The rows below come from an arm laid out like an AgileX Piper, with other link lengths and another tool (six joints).
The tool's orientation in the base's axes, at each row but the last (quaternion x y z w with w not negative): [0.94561 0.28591 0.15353 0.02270]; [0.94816 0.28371 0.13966 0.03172]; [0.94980 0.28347 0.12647 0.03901]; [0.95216 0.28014 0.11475 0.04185]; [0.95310 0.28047 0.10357 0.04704]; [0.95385 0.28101 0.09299 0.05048]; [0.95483 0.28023 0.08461 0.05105]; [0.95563 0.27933 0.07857 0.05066]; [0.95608 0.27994 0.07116 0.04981]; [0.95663 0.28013 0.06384 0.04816]
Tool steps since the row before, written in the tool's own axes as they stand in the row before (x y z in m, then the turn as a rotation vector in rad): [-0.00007 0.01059 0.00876 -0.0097 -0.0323 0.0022]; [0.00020 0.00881 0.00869 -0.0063 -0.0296 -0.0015]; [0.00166 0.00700 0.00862 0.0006 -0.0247 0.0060]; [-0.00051 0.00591 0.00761 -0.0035 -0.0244 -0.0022]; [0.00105 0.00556 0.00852 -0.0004 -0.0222 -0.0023]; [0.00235 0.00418 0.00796 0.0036 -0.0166 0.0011]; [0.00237 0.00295 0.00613 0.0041 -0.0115 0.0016]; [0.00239 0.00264 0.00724 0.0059 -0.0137 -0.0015]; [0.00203 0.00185 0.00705 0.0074 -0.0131 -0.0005]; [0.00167 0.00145 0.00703 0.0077 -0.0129 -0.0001]
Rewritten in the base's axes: [0.00825 -0.00849 -0.00697 -0.0242 0.0218 -0.0090]; [0.00728 -0.00710 -0.00706 -0.0211 0.0213 -0.0042]; [0.00730 -0.00496 -0.00694 -0.0110 0.0210 -0.0093]; [0.00452 -0.00536 -0.00663 -0.0162 0.0186 -0.0021]; [0.00569 -0.00436 -0.00730 -0.0125 0.0185 -0.0011]; [0.00578 -0.00257 -0.00681 -0.0055 0.0158 -0.0030]; [0.00468 -0.00149 -0.00527 -0.0024 0.0118 -0.0027]; [0.00467 -0.00130 -0.00645 -0.0026 0.0148 0.0003]; [0.00382 -0.00084 -0.00647 -0.0008 0.0150 -0.0005]; [0.00321 -0.00071 -0.00660 -0.0004 0.0150 -0.0008]
